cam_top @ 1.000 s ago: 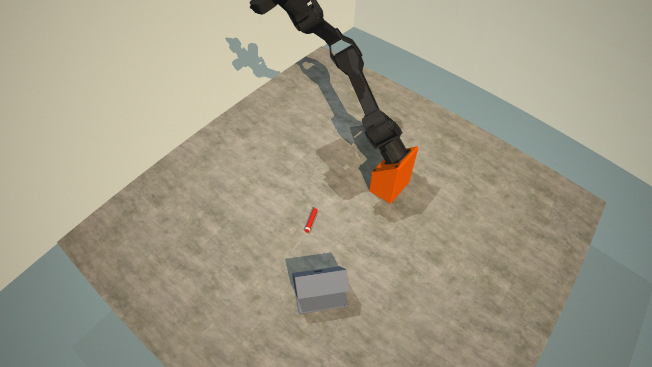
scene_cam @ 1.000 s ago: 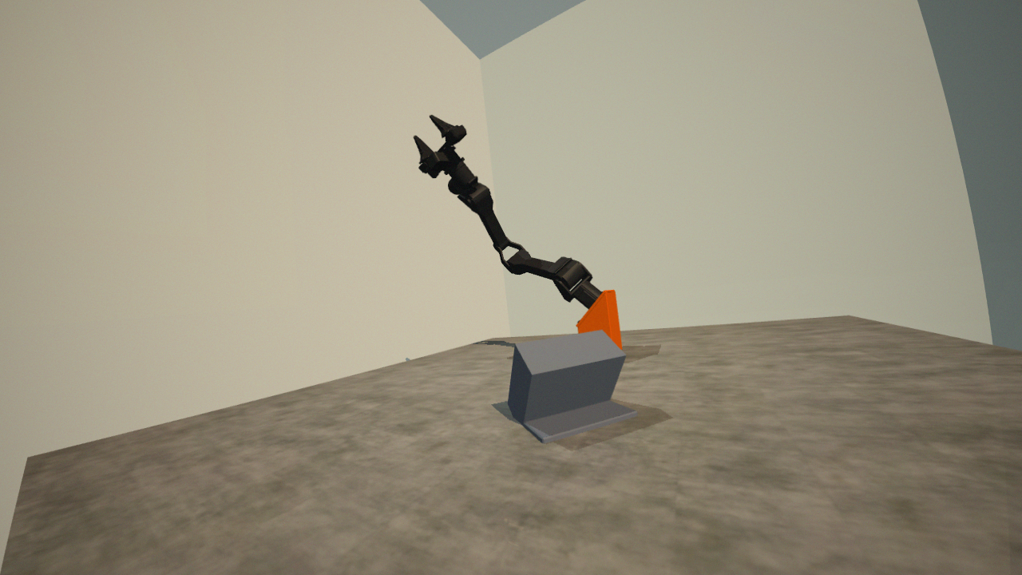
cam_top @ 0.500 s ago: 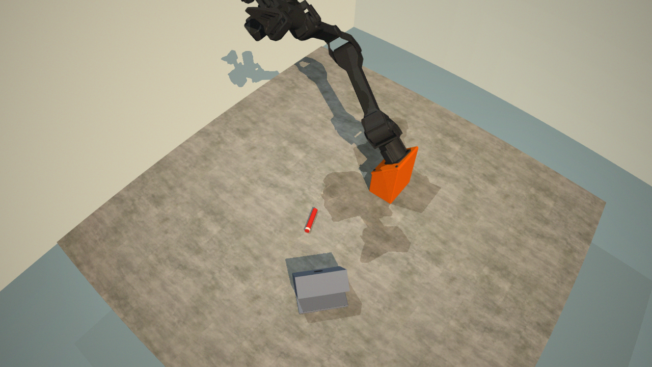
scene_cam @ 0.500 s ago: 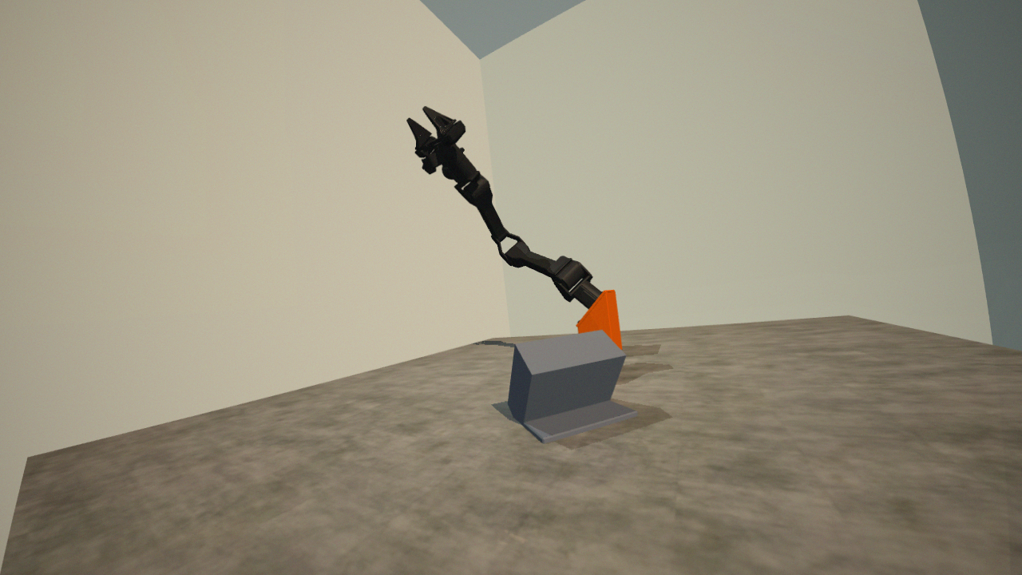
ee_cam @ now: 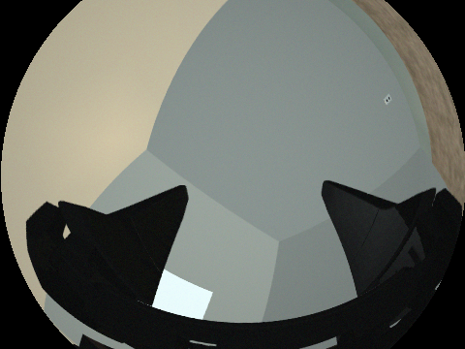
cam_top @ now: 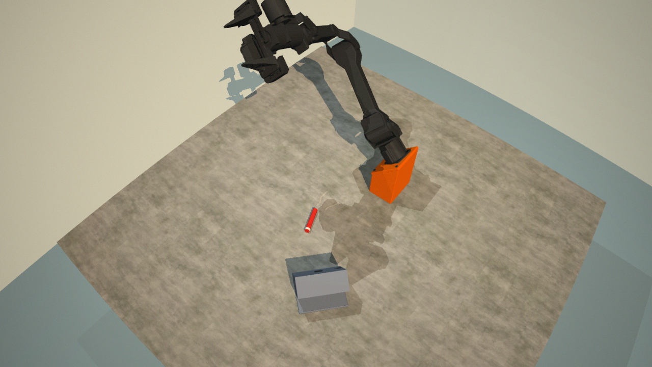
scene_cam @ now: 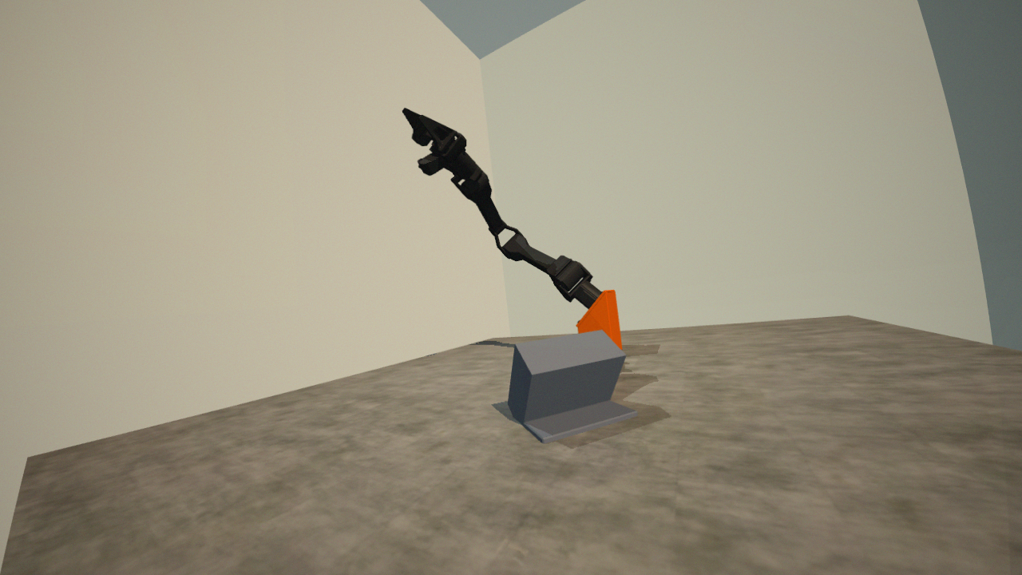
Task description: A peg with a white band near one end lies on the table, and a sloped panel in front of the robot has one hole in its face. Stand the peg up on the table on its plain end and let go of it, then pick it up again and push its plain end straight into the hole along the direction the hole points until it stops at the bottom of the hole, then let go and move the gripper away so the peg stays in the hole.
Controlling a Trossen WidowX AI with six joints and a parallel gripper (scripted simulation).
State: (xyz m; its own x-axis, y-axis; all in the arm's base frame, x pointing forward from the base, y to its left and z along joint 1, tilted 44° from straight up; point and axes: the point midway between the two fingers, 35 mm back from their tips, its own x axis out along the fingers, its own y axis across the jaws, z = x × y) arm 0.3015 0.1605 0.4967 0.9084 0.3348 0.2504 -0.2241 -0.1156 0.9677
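Now: the red peg 580 mm below my gripper tip, 150 mm to the left of it and 80 mm behind it. The rest, counted from my gripper tip: grey sloped panel 540 mm below, 300 mm to the left, 50 mm ahead; then grey foot plate 580 mm below, 320 mm to the left, 70 mm ahead.
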